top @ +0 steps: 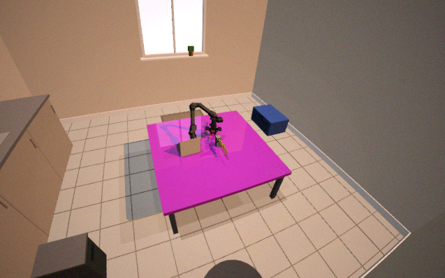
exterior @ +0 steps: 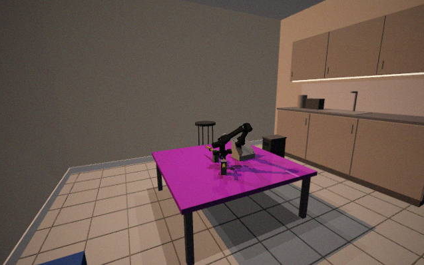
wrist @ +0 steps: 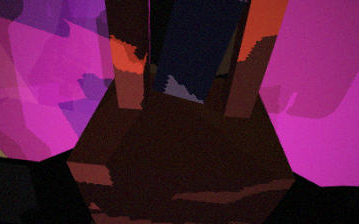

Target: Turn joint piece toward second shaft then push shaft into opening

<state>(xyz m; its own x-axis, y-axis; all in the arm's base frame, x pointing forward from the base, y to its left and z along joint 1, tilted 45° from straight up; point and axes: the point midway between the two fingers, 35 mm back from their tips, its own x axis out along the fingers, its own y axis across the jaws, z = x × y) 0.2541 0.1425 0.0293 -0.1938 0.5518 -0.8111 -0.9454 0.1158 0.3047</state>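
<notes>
Right now my gripper tip is 40 mm below the orange joint piece, 30 mm to the right of it and 10 mm short of it.
</notes>
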